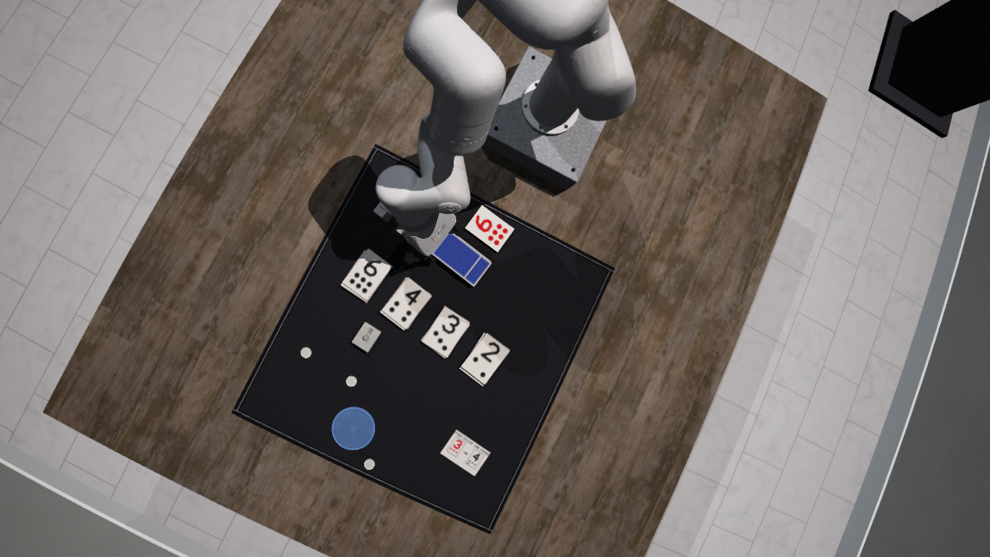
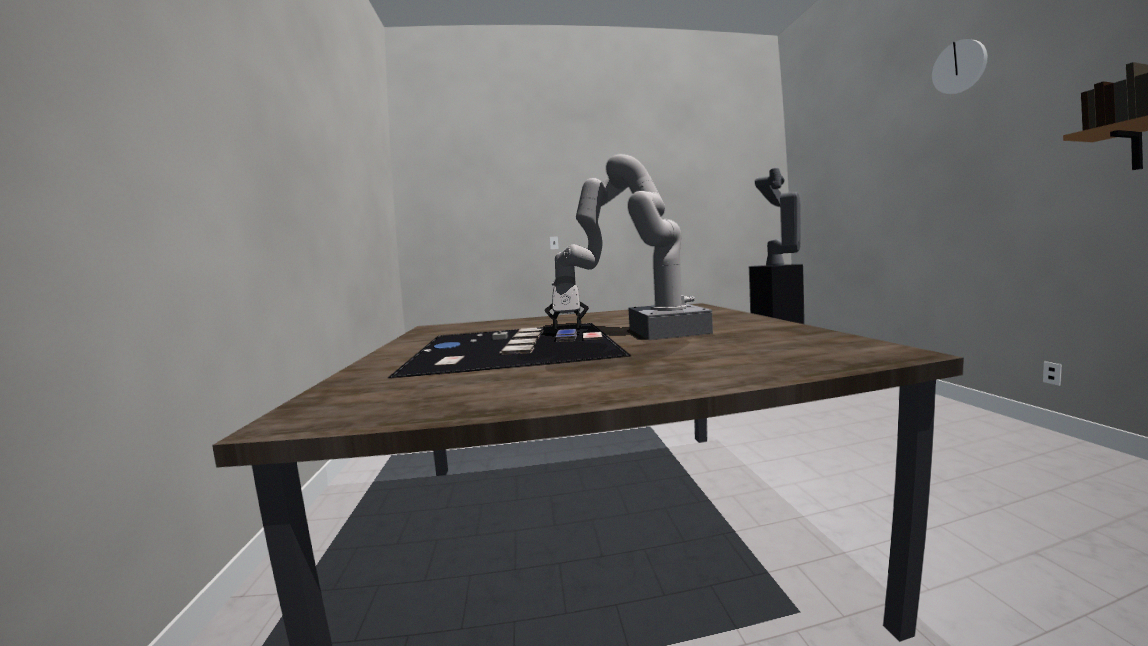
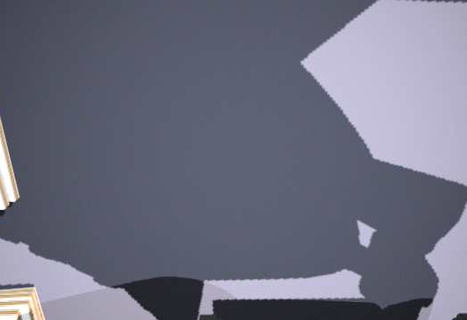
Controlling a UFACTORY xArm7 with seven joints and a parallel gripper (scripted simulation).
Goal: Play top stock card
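The black 4 card lies 15 cm ahead of my hand, 2 cm below it and 1 cm to the right of it. The rest, counted from my hand: black 3 card (17 cm ahead, 9 cm to the left, 2 cm below); black 2 card (19 cm to the left, 18 cm ahead, 2 cm below); black mat (19 cm ahead, 7 cm to the left, 4 cm below).
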